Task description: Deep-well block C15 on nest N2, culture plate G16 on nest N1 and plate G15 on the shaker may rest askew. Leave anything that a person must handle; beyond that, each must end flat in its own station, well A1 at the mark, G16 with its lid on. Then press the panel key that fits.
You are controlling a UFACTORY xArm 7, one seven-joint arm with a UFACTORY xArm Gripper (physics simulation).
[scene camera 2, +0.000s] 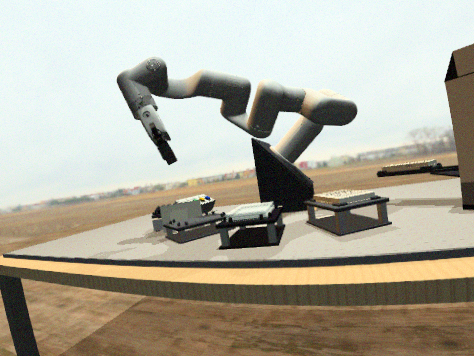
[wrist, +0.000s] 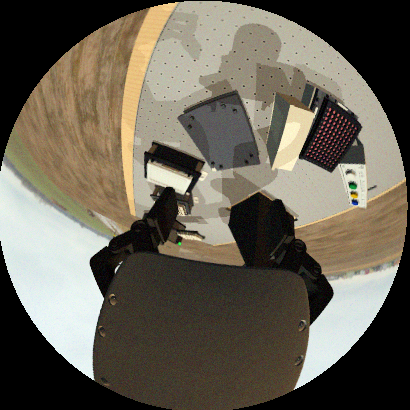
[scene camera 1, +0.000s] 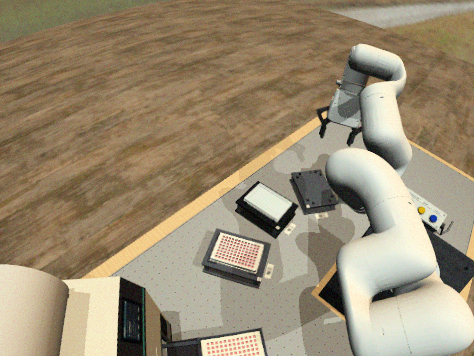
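Note:
My gripper (scene camera 1: 336, 140) (scene camera 2: 170, 161) (wrist: 222, 204) is open and empty, high above the table's far end. A pale, white-topped plate (scene camera 1: 263, 201) (scene camera 2: 250, 211) (wrist: 169, 176) rests on a black nest beside a bare dark nest (scene camera 1: 312, 189) (wrist: 222, 135). A cream plate with red wells (scene camera 1: 237, 251) (scene camera 2: 345, 196) rests on another nest. A black plate with red wells (wrist: 331, 134) sits on the device beside the key panel (scene camera 1: 427, 213) (wrist: 355, 185); the arm hides it in scene camera 1. The panel shows white, green, yellow and blue keys. Labels are unreadable; exact seating cannot be judged.
A tall cream box (scene camera 2: 182, 213) (wrist: 294, 130) stands between the bare nest and the black plate. A large cream instrument (scene camera 1: 97, 315) stands near left, with another red-well plate (scene camera 1: 234, 345) on its tray. The arm's black base plate (scene camera 1: 452, 257) lies by the panel.

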